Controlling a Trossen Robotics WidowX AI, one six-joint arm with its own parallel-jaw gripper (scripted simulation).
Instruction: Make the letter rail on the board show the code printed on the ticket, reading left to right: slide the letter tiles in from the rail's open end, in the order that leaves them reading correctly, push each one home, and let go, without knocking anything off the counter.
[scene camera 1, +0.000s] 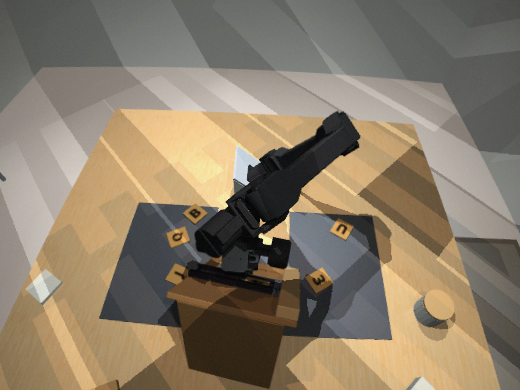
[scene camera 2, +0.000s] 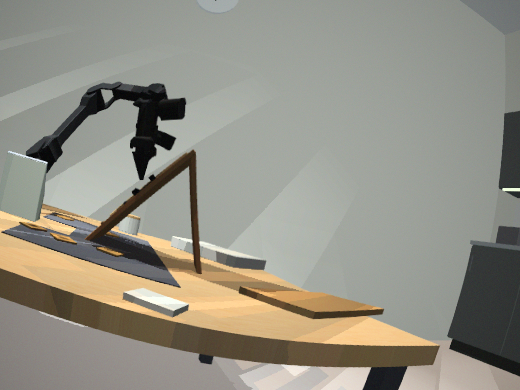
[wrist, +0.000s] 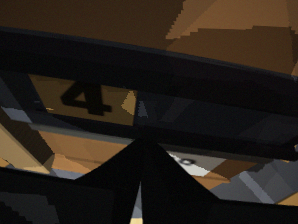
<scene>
gripper: scene camera 1 243, 269; scene camera 2; wrist
same spot on sloped wooden board: (wrist: 212, 85) = (scene camera 1: 229, 279)
same spot on gripper: (wrist: 165, 184) = (scene camera 2: 147, 161)
</scene>
